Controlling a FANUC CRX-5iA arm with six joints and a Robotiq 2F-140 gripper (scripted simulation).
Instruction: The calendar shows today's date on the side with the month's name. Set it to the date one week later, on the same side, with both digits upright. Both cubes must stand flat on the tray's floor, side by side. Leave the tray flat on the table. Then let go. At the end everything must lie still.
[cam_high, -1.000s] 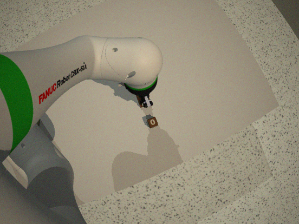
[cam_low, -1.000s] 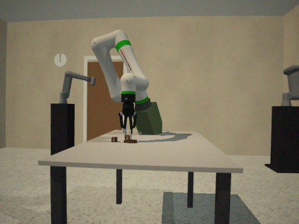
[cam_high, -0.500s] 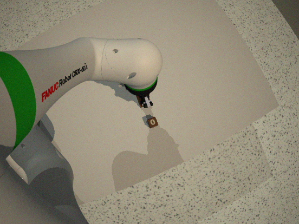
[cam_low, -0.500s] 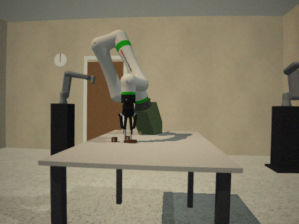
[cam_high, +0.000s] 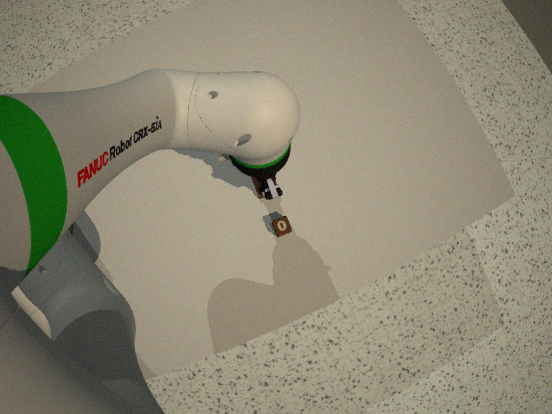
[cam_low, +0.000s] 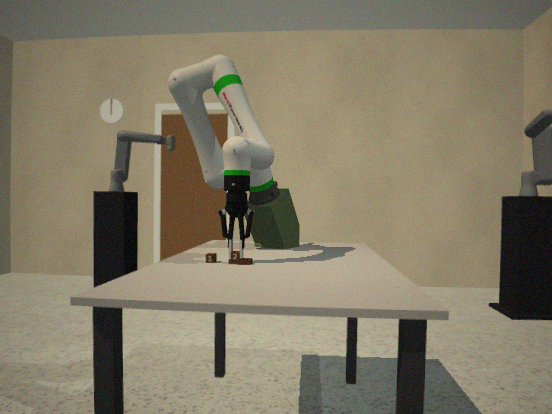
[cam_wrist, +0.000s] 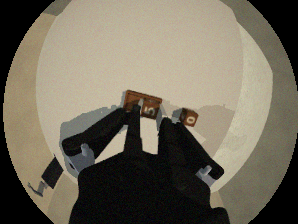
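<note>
Now: the brown tray 40 mm below my hand and 20 mm to the left of it.
</note>
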